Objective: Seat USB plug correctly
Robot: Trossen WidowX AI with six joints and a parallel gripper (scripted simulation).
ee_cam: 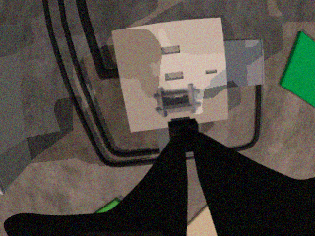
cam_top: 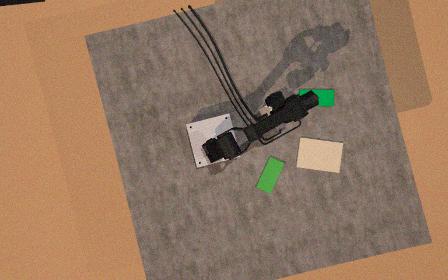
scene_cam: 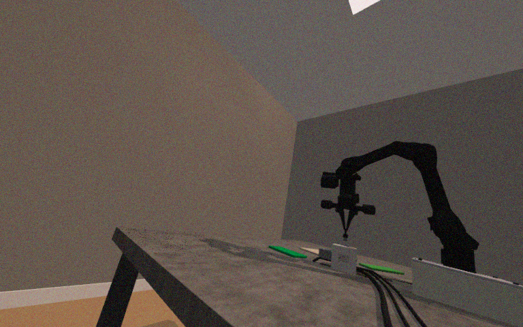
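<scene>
The black USB plug lies 20 mm below my gripper tip. Round my gripper tip: beige card 200 mm to the right, 190 mm ahead, 130 mm below.
</scene>
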